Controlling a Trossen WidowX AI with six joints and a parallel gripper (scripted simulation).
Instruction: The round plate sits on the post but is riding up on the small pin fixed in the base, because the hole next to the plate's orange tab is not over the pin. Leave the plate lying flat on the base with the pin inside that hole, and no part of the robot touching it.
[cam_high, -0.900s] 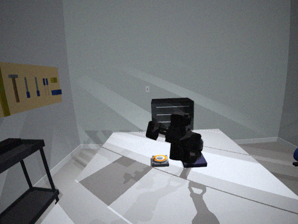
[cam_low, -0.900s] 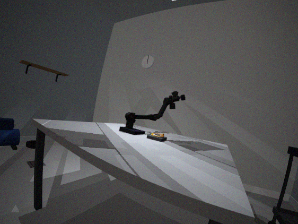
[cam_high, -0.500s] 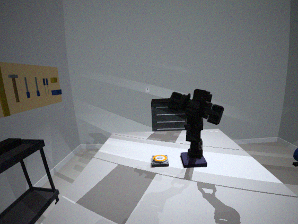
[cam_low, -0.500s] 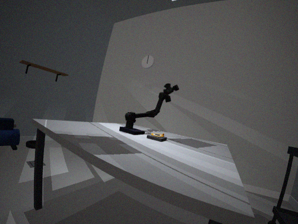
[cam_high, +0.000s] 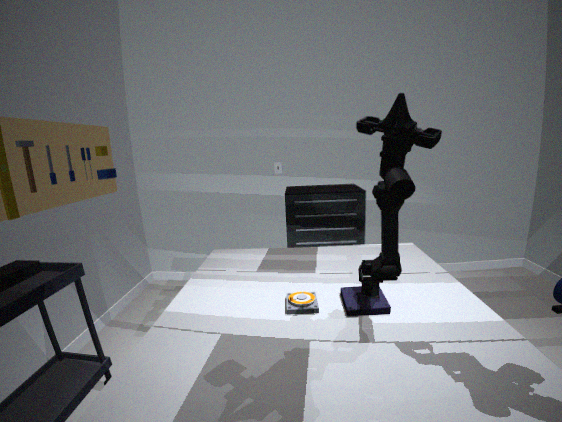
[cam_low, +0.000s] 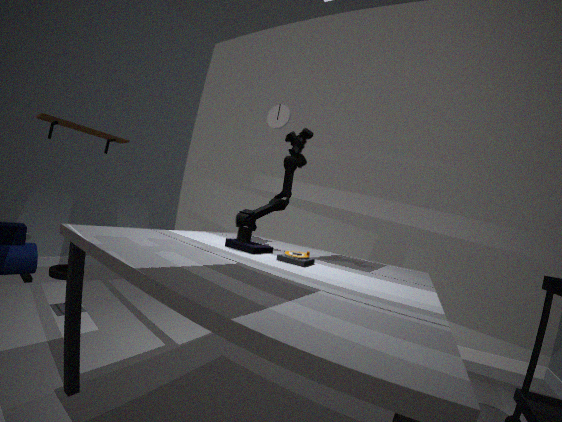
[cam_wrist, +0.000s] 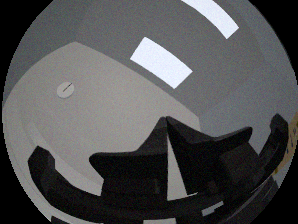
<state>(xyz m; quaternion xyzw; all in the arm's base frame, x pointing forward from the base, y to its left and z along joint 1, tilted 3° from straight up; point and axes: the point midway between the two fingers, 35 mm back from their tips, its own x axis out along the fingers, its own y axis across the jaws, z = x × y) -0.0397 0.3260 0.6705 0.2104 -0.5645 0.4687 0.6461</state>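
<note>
Now: gripper tip 300 mm short of the grey square base, 300 mm to the left of it and 700 mm above it.
</note>
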